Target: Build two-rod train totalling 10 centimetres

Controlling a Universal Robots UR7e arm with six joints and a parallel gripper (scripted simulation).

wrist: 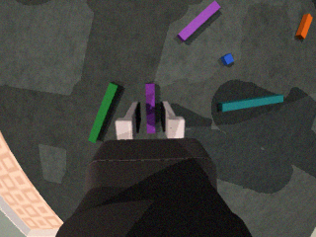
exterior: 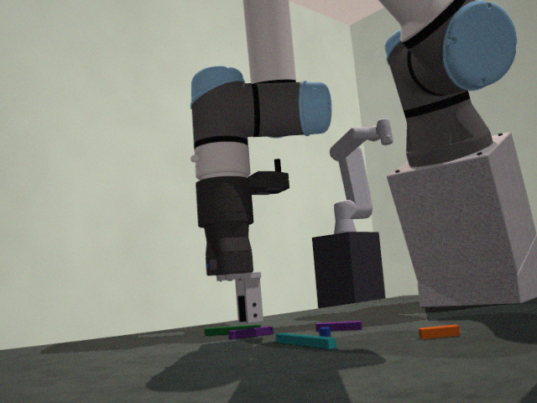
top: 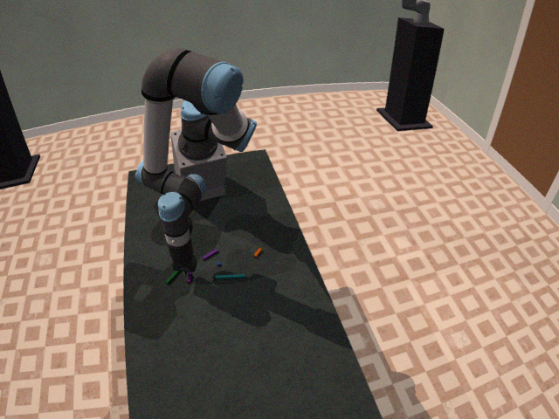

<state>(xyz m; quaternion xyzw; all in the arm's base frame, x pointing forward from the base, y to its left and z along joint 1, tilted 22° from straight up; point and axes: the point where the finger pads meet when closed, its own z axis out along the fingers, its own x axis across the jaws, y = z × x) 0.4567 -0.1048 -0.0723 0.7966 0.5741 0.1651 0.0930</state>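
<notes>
Right now my hand is 30 mm above the purple rod. From my hand the other things lie so: turquoise rod (130 mm to the left, 40 mm ahead, 30 mm below); small blue rod (110 mm to the left, 30 mm below, 30 mm behind); green rod (60 mm to the right, 30 mm below, 10 mm behind).
</notes>
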